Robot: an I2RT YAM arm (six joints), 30 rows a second.
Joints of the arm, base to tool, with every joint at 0 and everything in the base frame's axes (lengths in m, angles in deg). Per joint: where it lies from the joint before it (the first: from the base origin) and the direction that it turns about. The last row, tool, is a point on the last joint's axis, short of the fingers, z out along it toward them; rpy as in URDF.
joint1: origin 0 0 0.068 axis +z
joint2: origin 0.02 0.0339 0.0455 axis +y
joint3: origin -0.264 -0.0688 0 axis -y
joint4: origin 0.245 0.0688 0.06 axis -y
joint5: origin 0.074 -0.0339 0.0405 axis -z
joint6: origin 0.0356 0 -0.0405 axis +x
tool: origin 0 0 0 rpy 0 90 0
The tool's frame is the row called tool.
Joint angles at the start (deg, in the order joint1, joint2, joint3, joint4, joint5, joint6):
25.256, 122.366, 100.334, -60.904, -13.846, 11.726
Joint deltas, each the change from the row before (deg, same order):
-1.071, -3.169, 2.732, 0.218, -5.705, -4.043
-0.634, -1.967, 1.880, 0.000, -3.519, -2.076
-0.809, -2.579, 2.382, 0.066, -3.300, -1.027
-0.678, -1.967, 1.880, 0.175, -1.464, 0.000
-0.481, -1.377, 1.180, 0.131, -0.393, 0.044
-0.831, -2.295, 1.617, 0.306, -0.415, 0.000
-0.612, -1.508, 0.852, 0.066, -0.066, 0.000
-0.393, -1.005, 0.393, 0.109, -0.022, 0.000
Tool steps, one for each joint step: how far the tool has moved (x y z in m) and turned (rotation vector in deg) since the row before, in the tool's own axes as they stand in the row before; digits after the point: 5 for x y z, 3 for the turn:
-0.00469, 0.00523, -0.03598, -6.473, -5.150, -4.784
-0.00372, 0.00589, -0.02299, -3.771, -3.394, -2.902
-0.00487, 0.00875, -0.02973, -3.449, -4.598, -2.436
-0.00468, 0.00717, -0.02293, -1.491, -3.755, -1.281
-0.00327, 0.00478, -0.01548, -0.377, -2.551, -0.842
-0.00456, 0.00724, -0.02469, -0.315, -4.037, -1.381
-0.00263, 0.00394, -0.01561, 0.086, -2.386, -0.720
-0.00150, 0.00237, -0.00969, 0.090, -1.486, -0.446

